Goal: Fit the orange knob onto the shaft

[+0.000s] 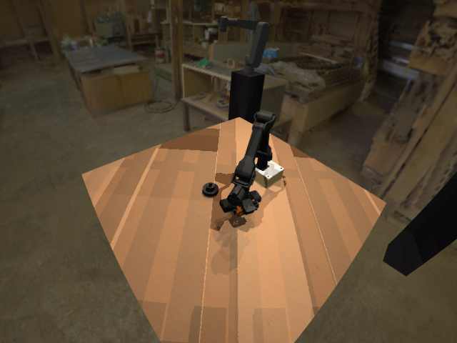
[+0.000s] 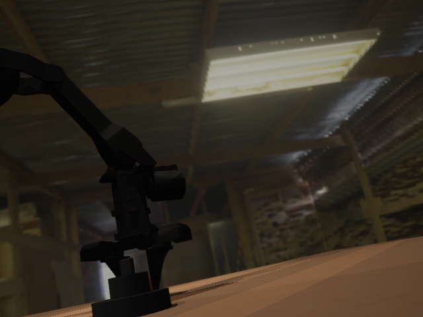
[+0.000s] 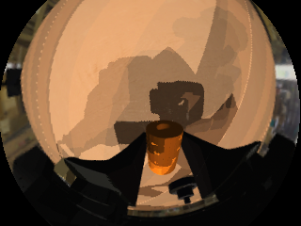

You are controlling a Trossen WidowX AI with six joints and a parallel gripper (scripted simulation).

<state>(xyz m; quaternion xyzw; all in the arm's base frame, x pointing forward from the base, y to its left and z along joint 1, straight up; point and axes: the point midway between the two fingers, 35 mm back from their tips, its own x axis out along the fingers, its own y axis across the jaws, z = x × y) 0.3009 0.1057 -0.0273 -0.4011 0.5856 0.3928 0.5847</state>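
The pedestal is 210 mm to the right of my gripper tip and 20 mm above it. Also, from my gripper tip: orange knob 10 mm behind, 10 mm to the right, 10 mm above.
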